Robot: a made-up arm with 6 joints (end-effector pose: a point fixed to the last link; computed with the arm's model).
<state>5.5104 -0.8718 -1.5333 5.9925 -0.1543 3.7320</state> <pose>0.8 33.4 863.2 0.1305 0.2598 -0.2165 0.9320</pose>
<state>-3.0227 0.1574 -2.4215 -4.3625 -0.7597 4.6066</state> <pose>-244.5 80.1 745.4 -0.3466 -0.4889 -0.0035 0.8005</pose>
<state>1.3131 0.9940 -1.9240 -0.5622 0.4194 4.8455</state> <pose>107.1 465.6 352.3 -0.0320 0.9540 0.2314 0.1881</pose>
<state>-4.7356 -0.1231 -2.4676 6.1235 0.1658 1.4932</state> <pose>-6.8 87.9 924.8 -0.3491 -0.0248 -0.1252 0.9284</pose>
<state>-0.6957 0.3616 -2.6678 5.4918 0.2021 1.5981</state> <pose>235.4 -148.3 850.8 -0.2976 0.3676 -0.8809 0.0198</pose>
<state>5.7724 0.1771 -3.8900 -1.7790 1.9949 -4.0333</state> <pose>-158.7 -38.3 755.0 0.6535 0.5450 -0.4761 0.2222</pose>
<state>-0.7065 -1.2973 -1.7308 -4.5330 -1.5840 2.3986</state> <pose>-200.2 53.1 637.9 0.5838 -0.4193 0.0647 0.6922</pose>
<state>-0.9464 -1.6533 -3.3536 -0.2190 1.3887 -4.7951</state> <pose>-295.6 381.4 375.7 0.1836 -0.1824 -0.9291 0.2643</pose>
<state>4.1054 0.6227 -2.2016 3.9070 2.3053 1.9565</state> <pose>-259.0 -231.4 680.0 -0.4622 -0.1467 -0.2273 0.8445</pose>
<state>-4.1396 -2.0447 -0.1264 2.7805 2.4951 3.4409</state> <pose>32.5 -124.0 587.4 0.5516 0.4343 -0.2163 0.6784</pose>
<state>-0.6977 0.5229 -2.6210 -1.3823 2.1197 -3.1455</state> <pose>159.5 -282.5 694.1 -0.5692 -0.6135 0.5112 0.1959</pose>
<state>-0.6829 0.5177 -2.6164 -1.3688 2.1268 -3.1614</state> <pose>163.2 -279.4 693.1 -0.5605 -0.6264 0.5048 0.1966</pose>
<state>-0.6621 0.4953 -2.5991 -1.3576 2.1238 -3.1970</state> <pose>166.8 -273.9 695.9 -0.5421 -0.6458 0.5006 0.1960</pose>
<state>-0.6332 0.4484 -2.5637 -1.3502 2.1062 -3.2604</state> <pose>169.6 -264.8 703.8 -0.5093 -0.6732 0.4999 0.1935</pose>
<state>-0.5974 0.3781 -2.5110 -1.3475 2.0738 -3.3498</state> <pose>170.9 -252.3 716.3 -0.4619 -0.7051 0.5035 0.1895</pose>
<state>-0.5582 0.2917 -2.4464 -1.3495 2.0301 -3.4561</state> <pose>169.7 -237.5 731.6 -0.4037 -0.7357 0.5114 0.1849</pose>
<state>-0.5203 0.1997 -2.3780 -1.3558 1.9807 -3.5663</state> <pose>165.7 -222.3 747.2 -0.3421 -0.7596 0.5227 0.1809</pose>
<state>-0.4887 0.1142 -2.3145 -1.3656 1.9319 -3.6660</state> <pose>159.8 -208.6 761.0 -0.2861 -0.7741 0.5358 0.1786</pose>
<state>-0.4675 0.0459 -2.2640 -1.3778 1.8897 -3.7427</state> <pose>153.3 -198.3 771.7 -0.2438 -0.7796 0.5487 0.1781</pose>
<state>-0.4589 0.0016 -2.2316 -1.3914 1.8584 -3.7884</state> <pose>147.7 -192.2 779.1 -0.2201 -0.7785 0.5599 0.1789</pose>
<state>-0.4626 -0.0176 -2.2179 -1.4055 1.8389 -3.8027</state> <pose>143.7 -190.5 783.3 -0.2151 -0.7732 0.5686 0.1803</pose>
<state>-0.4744 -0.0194 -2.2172 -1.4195 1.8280 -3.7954</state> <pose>141.0 -191.7 785.5 -0.2225 -0.7658 0.5754 0.1819</pose>
